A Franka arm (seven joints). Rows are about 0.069 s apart.
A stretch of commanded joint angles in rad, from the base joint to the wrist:
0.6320 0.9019 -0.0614 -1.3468 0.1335 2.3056 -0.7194
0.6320 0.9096 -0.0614 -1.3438 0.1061 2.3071 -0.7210
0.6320 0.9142 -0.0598 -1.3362 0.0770 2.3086 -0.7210
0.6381 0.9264 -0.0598 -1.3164 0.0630 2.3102 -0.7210
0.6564 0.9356 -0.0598 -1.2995 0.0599 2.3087 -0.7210
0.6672 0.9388 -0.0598 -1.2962 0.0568 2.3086 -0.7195
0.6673 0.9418 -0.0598 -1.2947 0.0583 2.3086 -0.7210
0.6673 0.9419 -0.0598 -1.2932 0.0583 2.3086 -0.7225
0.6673 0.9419 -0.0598 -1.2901 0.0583 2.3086 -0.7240
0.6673 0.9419 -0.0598 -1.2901 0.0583 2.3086 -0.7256
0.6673 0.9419 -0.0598 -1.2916 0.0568 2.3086 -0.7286
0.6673 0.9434 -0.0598 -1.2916 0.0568 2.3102 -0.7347
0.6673 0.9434 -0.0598 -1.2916 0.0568 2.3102 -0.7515
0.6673 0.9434 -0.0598 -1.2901 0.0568 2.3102 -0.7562
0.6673 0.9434 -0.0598 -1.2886 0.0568 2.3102 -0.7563
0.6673 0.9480 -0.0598 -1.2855 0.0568 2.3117 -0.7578
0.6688 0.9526 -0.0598 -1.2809 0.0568 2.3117 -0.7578
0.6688 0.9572 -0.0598 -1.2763 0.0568 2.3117 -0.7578
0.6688 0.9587 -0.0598 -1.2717 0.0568 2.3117 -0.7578
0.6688 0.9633 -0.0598 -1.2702 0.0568 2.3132 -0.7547
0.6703 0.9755 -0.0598 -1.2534 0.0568 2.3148 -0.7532
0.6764 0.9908 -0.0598 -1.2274 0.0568 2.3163 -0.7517
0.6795 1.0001 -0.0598 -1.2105 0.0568 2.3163 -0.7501
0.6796 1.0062 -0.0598 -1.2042 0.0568 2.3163 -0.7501
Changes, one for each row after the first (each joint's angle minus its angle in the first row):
0.0000 0.0077 0.0000 0.0030 -0.0274 0.0015 -0.0016
0.0000 0.0123 0.0016 0.0106 -0.0565 0.0030 -0.0016
0.0061 0.0245 0.0016 0.0304 -0.0705 0.0046 -0.0016
0.0244 0.0337 0.0016 0.0473 -0.0736 0.0031 -0.0016
0.0352 0.0369 0.0016 0.0506 -0.0767 0.0030 -0.0001
0.0353 0.0399 0.0016 0.0521 -0.0752 0.0030 -0.0016
0.0353 0.0400 0.0016 0.0536 -0.0752 0.0030 -0.0031
0.0353 0.0400 0.0016 0.0567 -0.0752 0.0030 -0.0046
0.0353 0.0400 0.0016 0.0567 -0.0752 0.0030 -0.0062
0.0353 0.0400 0.0016 0.0552 -0.0767 0.0030 -0.0092
0.0353 0.0415 0.0016 0.0552 -0.0767 0.0046 -0.0153
0.0353 0.0415 0.0016 0.0552 -0.0767 0.0046 -0.0321
0.0353 0.0415 0.0016 0.0567 -0.0767 0.0046 -0.0368
0.0353 0.0415 0.0016 0.0582 -0.0767 0.0046 -0.0369
0.0353 0.0461 0.0016 0.0613 -0.0767 0.0061 -0.0384
0.0368 0.0507 0.0016 0.0659 -0.0767 0.0061 -0.0384
0.0368 0.0553 0.0016 0.0705 -0.0767 0.0061 -0.0384
0.0368 0.0568 0.0016 0.0751 -0.0767 0.0061 -0.0384
0.0368 0.0614 0.0016 0.0766 -0.0767 0.0076 -0.0353
0.0383 0.0736 0.0016 0.0934 -0.0767 0.0092 -0.0338
0.0444 0.0889 0.0016 0.1194 -0.0767 0.0107 -0.0323
0.0475 0.0982 0.0016 0.1363 -0.0767 0.0107 -0.0307
0.0476 0.1043 0.0016 0.1426 -0.0767 0.0107 -0.0307

